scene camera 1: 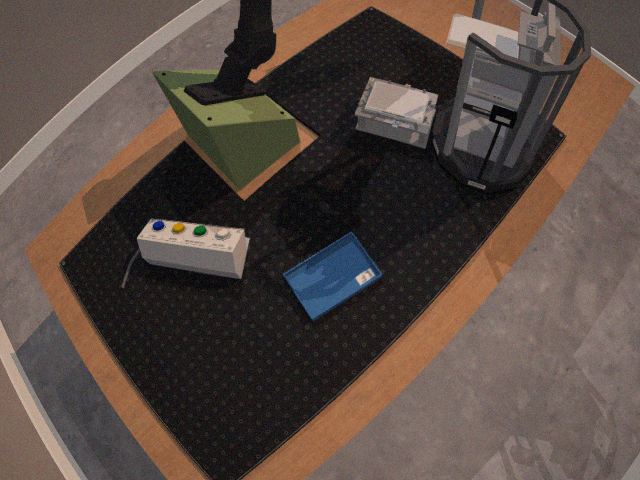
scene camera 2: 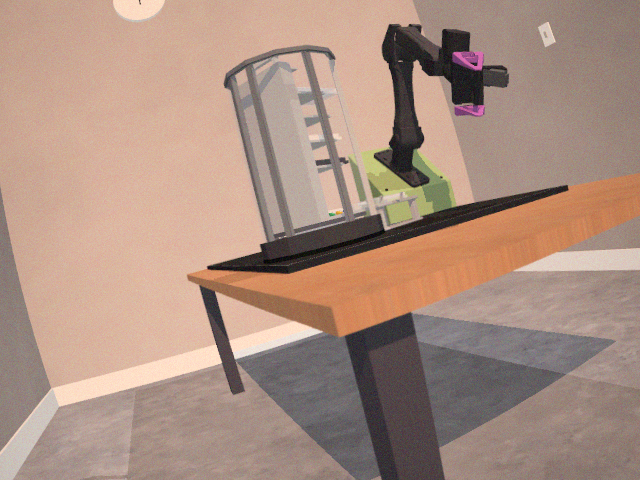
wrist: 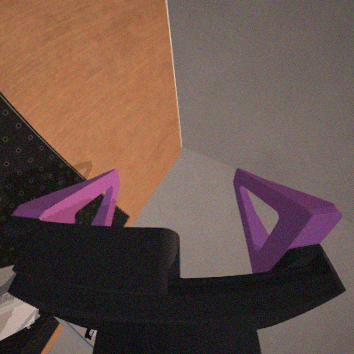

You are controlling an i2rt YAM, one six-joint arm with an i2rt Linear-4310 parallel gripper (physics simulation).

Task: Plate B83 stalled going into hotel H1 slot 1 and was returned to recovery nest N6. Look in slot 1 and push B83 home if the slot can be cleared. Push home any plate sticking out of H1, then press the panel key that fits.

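Places are measured from the arm's base along level axes (x ahead, y left, z up), in centimetres.
Where they show: gripper, between the fingertips: (scene camera 2: 478, 93) (wrist: 176, 175); arm's base, origin of its link: (scene camera 1: 226, 92) (scene camera 2: 400, 168).
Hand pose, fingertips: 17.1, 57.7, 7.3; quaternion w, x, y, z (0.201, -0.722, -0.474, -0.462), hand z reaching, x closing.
Observation:
Each offset is from my fingertips to the centre of the thing, as dx, dy, dz. "spot": to the spot under its first point. Level surfaces: height alone.
Hotel H1 @(+28.9, -25.7, -1.7) (scene camera 1: 459, 98) (scene camera 2: 270, 155) is a grey open-sided tower at the right in scene camera 1. Pale shelves or plates show inside it; slot 1's contents and which plates stick out cannot be made out. A pale plate @(+9.2, -33.1, -15.6) (scene camera 1: 398, 100) lies on a clear, box-like nest @(spot: +6.4, -38.8, -21.9) (scene camera 1: 372, 126) left of the hotel; its label is unreadable. The white key panel @(-3.0, -84.9, -18.2) (scene camera 1: 188, 258) has blue @(-10.5, -87.0, -16.0) (scene camera 1: 158, 225), yellow @(-6.3, -84.3, -16.0) (scene camera 1: 178, 227), green @(-2.0, -81.7, -16.0) (scene camera 1: 200, 230) and white @(+2.2, -79.0, -16.0) (scene camera 1: 222, 233) keys. My gripper (scene camera 2: 468, 85) (wrist: 176, 175) is open and empty, high above the table and apart from the hotel.
A blue tray @(+22.1, -70.7, -21.5) (scene camera 1: 330, 279) with a white label lies on the black mat @(dz -22.3) (scene camera 1: 248, 361). A black bracket @(spot: +33.1, -37.5, +5.2) (scene camera 1: 502, 115) on a thin rod stands at the hotel's front. A white flat item @(+23.4, -27.6, +10.2) (scene camera 1: 475, 33) lies behind the hotel. The green base (scene camera 1: 258, 144) carries the arm.

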